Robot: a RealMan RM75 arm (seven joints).
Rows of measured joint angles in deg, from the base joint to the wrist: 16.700, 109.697, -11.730, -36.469, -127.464, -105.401, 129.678; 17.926, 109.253, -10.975, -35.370, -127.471, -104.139, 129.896; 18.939, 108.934, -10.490, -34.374, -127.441, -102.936, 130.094; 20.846, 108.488, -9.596, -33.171, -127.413, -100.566, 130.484; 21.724, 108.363, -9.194, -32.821, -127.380, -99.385, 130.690; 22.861, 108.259, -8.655, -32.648, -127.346, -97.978, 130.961; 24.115, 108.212, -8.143, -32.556, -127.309, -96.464, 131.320; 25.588, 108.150, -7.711, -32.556, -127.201, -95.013, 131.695; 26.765, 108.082, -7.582, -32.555, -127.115, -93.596, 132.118; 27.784, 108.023, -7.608, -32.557, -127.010, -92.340, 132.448; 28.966, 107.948, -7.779, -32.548, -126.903, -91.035, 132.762; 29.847, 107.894, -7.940, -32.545, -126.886, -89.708, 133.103; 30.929, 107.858, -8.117, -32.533, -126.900, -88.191, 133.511; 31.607, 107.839, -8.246, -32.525, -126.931, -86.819, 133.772; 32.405, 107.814, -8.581, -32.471, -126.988, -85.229, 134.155; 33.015, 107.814, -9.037, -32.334, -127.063, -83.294, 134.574; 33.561, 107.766, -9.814, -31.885, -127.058, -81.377, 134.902; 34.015, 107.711, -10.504, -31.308, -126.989, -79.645, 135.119; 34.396, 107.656, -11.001, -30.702, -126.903, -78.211, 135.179; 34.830, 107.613, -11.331, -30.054, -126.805, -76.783, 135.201
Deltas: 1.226, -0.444, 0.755, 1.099, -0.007, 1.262, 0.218; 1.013, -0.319, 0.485, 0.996, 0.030, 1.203, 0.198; 1.907, -0.446, 0.894, 1.203, 0.028, 2.370, 0.390; 0.878, -0.125, 0.402, 0.350, 0.033, 1.181, 0.206; 1.137, -0.104, 0.539, 0.173, 0.034, 1.407, 0.271; 1.254, -0.047, 0.512, 0.092, 0.037, 1.514, 0.359; 1.473, -0.062, 0.432, 0.000, 0.108, 1.451, 0.375; 1.177, -0.068, 0.129, 0.001, 0.086, 1.417, 0.423; 1.019, -0.059, -0.026, -0.002, 0.105, 1.256, 0.330; 1.182, -0.075, -0.171, 0.009, 0.107, 1.305, 0.314; 0.881, -0.054, -0.161, 0.003, 0.017, 1.327, 0.341; 1.082, -0.036, -0.177, 0.012, -0.014, 1.517, 0.408; 0.678, -0.019, -0.129, 0.008, -0.031, 1.372, 0.261; 0.798, -0.025, -0.335, 0.054, -0.057, 1.590, 0.383; 0.610, 0.000, -0.456, 0.137, -0.075, 1.935, 0.419; 0.546, -0.048, -0.777, 0.449, 0.005, 1.917, 0.328; 0.454, -0.055, -0.690, 0.577, 0.069, 1.732, 0.217; 0.381, -0.055, -0.497, 0.606, 0.086, 1.434, 0.060; 0.434, -0.043, -0.330, 0.648, 0.098, 1.428, 0.022
